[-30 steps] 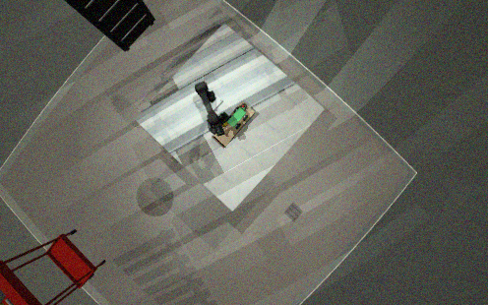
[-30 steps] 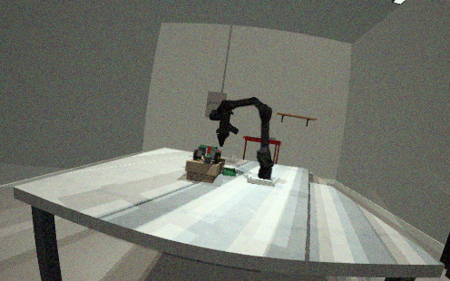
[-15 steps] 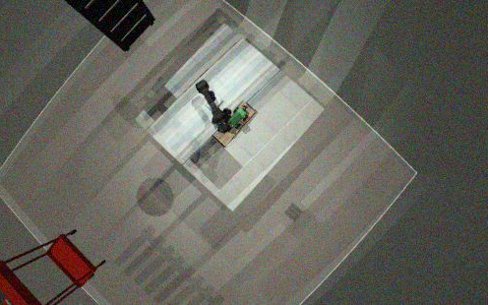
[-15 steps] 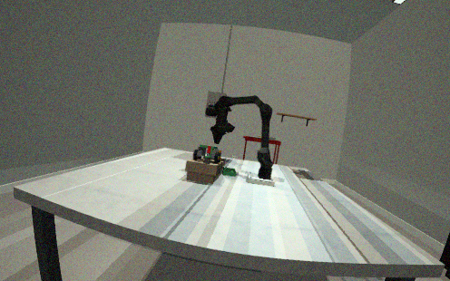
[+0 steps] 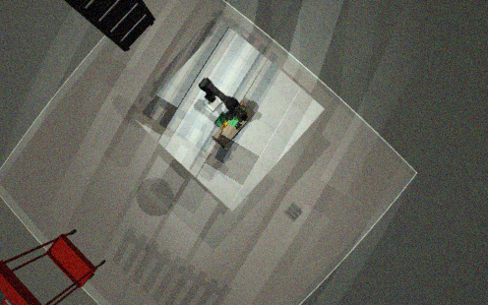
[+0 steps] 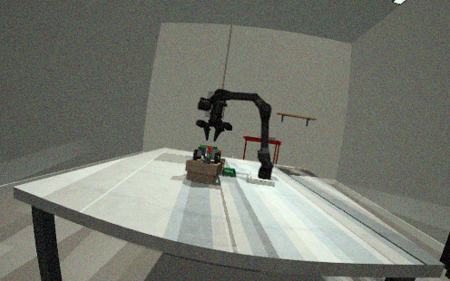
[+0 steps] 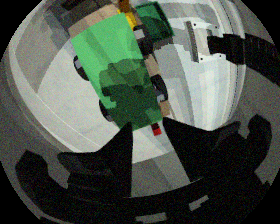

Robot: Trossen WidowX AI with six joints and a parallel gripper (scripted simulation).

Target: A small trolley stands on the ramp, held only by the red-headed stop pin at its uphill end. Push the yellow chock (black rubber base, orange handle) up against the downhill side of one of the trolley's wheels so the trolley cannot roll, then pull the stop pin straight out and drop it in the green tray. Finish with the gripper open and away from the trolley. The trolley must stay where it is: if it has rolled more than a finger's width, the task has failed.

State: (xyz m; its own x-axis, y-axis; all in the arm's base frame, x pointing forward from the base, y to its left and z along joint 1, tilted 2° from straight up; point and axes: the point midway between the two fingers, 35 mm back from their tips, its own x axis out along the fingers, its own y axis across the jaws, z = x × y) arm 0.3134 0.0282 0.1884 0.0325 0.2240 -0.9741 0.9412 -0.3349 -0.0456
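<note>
My gripper tip is now 70 mm to the right of the red-headed stop pin and 60 mm above it. From my gripper tip the other things lie so: green trolley: 70 mm below, 40 mm to the right, 10 mm ahead; then yellow chock: 150 mm to the right, 110 mm below, 50 mm behind; then tan ramp: 140 mm below, 50 mm to the right, 10 mm ahead.
</note>
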